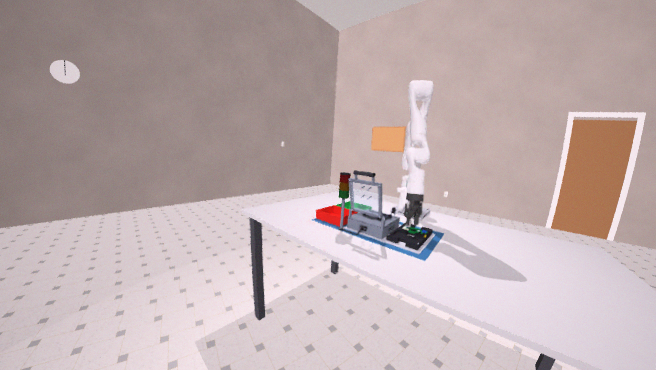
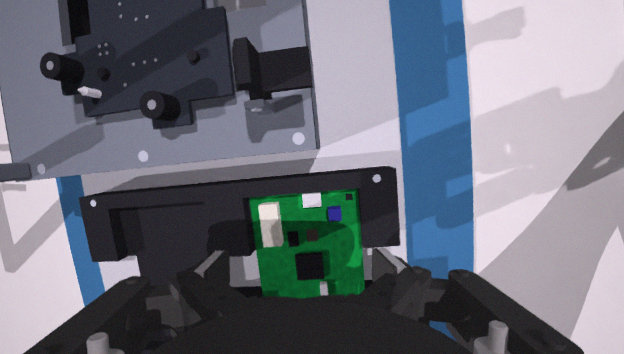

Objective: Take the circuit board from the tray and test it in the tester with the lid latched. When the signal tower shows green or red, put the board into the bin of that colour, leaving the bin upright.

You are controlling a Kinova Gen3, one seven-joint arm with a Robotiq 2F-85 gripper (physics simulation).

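Places are measured from the arm's base along level axes (x ahead, y left, z up), in metres.
Pixels of known places: gripper, fingertip midpoint: (image 1: 412, 225) (image 2: 301, 265).
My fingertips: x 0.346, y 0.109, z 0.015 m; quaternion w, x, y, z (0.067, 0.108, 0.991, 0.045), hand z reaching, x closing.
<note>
Behind a point stands the place of what it marks.
The green circuit board (image 2: 308, 244) @[z -0.006, x 0.343, y 0.104 m] (image 1: 414, 230) @[z -0.004, x 0.349, y 0.122 m] lies in the black tray (image 2: 171, 225) @[z -0.008, x 0.437, y 0.073 m] (image 1: 404, 238) @[z -0.008, x 0.461, y 0.104 m] at the right end of the blue mat. My gripper (image 2: 301, 265) @[z 0.015, x 0.346, y 0.109 m] (image 1: 412, 221) @[z 0.015, x 0.346, y 0.109 m] is open, with nothing between its fingers. It hangs just above the tray, one finger on each side of the board's near end. The grey tester (image 1: 368, 225) @[z 0.022, x 0.494, y -0.045 m] (image 2: 209, 137) @[z 0.034, x 0.372, y 0.026 m] stands left of the tray, its clear lid (image 1: 365, 196) @[z 0.148, x 0.513, y -0.064 m] raised upright. The signal tower (image 1: 343, 186) @[z 0.177, x 0.527, y -0.162 m] stands at the tester's left and shows no clear light. The red bin (image 1: 330, 214) @[z 0.020, x 0.478, y -0.250 m] and the green bin (image 1: 359, 207) sit behind it.
The white arm (image 1: 417, 151) @[z 0.347, x 0.335, y 0.088 m] rises behind the tray. The blue mat (image 1: 427, 249) @[z -0.024, x 0.472, y 0.200 m] (image 2: 430, 95) @[z -0.024, x 0.240, y 0.025 m] lies under the set on the white table (image 1: 479, 247) @[z -0.026, x 0.313, y 0.394 m]. The table's front edge and a dark leg (image 1: 257, 266) are at the left.
</note>
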